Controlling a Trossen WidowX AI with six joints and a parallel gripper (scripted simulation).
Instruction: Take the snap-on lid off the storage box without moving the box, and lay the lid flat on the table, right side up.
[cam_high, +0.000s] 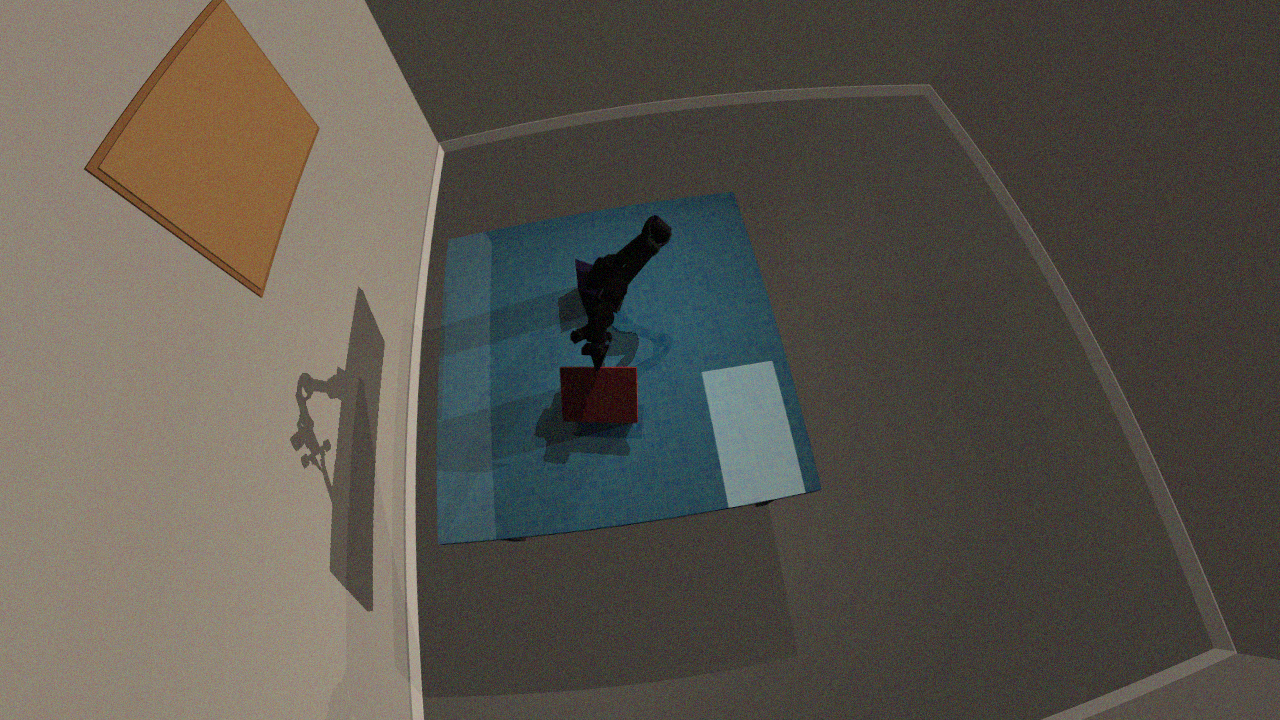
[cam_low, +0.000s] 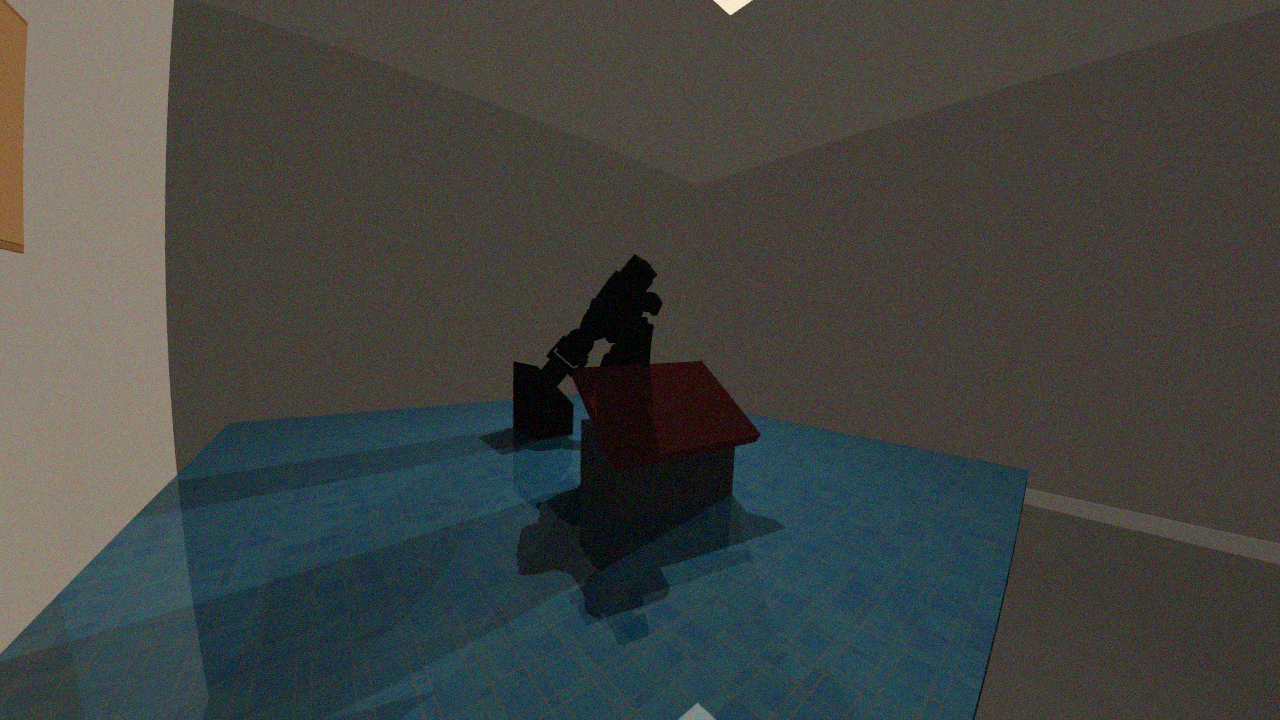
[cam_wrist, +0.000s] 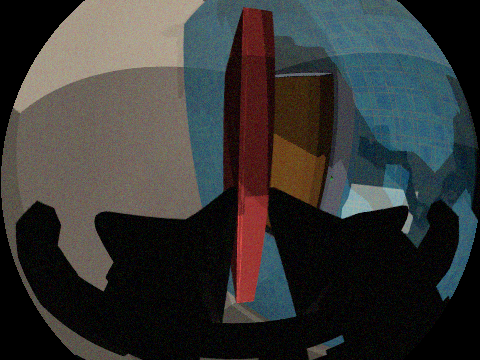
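My gripper tip is 7 cm short of the red lid, 4 cm above it and 1 cm to the left of it. The rest, counted from my gripper tip: storage box: 13 cm below, 4 cm ahead, 1 cm to the right.
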